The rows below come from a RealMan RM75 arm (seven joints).
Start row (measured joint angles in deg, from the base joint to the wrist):
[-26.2 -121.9 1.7 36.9 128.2 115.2 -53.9]
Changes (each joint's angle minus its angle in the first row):
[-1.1 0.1 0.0 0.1 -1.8 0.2 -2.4]
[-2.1 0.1 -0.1 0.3 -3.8 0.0 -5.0]
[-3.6 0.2 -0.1 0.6 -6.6 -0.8 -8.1]
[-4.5 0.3 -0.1 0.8 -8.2 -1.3 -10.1]
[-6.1 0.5 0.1 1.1 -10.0 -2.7 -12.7]
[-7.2 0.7 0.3 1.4 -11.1 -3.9 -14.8]
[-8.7 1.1 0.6 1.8 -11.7 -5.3 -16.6]
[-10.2 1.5 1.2 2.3 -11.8 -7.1 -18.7]
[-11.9 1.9 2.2 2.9 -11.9 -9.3 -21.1]
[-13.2 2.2 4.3 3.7 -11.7 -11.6 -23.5]
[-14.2 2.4 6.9 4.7 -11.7 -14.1 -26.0]
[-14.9 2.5 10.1 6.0 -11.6 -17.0 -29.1]
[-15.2 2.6 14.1 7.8 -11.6 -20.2 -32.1]
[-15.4 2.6 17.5 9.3 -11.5 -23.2 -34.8]
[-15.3 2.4 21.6 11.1 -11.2 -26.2 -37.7]
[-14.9 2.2 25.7 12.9 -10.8 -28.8 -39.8]
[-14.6 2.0 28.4 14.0 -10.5 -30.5 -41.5]
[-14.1 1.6 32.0 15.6 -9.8 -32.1 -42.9]
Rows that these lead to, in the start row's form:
[-27.3 -121.8 1.7 37.0 126.4 115.4 -56.3]
[-28.3 -121.8 1.6 37.2 124.4 115.2 -58.9]
[-29.8 -121.7 1.6 37.5 121.6 114.4 -62.0]
[-30.7 -121.6 1.6 37.7 120.0 113.9 -64.0]
[-32.3 -121.4 1.8 38.0 118.2 112.5 -66.6]
[-33.4 -121.2 2.0 38.3 117.1 111.3 -68.7]
[-34.9 -120.8 2.3 38.7 116.5 109.9 -70.5]
[-36.4 -120.4 2.9 39.2 116.4 108.1 -72.6]
[-38.1 -120.0 3.9 39.8 116.3 105.9 -75.0]
[-39.4 -119.7 6.0 40.6 116.5 103.6 -77.4]
[-40.4 -119.5 8.6 41.6 116.5 101.1 -79.9]
[-41.1 -119.4 11.8 42.9 116.6 98.2 -83.0]
[-41.4 -119.3 15.8 44.7 116.6 95.0 -86.0]
[-41.6 -119.3 19.2 46.2 116.7 92.0 -88.7]
[-41.5 -119.5 23.3 48.0 117.0 89.0 -91.6]
[-41.1 -119.7 27.4 49.8 117.4 86.4 -93.7]
[-40.8 -119.9 30.1 50.9 117.7 84.7 -95.4]
[-40.3 -120.3 33.7 52.5 118.4 83.1 -96.8]

